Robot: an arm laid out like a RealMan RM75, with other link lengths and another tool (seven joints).
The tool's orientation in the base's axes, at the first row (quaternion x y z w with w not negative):
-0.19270 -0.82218 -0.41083 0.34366
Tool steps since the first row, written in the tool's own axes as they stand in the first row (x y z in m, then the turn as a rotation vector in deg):
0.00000 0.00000 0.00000 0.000 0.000 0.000
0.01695 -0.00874 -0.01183 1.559 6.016 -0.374
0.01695 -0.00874 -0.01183 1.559 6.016 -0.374
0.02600 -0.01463 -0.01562 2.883 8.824 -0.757
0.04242 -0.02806 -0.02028 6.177 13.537 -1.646
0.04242 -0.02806 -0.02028 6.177 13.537 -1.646
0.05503 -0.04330 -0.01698 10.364 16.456 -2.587
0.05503 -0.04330 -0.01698 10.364 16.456 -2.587
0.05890 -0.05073 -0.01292 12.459 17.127 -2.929
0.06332 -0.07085 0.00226 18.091 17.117 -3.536
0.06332 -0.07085 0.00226 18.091 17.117 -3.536
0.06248 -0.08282 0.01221 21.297 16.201 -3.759
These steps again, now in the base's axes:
0.00000 0.00000 0.00000 0.000 0.000 0.000
-0.01211 -0.01411 0.01256 2.682 3.290 4.555
-0.01211 -0.01411 0.01256 2.682 3.290 4.555
-0.02034 -0.02033 0.01752 3.608 4.678 7.201
-0.03782 -0.03143 0.02409 4.522 6.845 12.522
-0.03782 -0.03143 0.02409 4.522 6.845 12.522
-0.05698 -0.03729 0.02353 3.767 7.946 17.538
-0.05698 -0.03729 0.02353 3.767 7.946 17.538
-0.06576 -0.03825 0.02057 2.864 8.137 19.564
-0.08704 -0.03766 0.00637 -0.779 7.835 23.891
-0.08704 -0.03766 0.00637 -0.779 7.835 23.891
-0.09768 -0.03669 -0.00498 -3.448 7.226 25.808

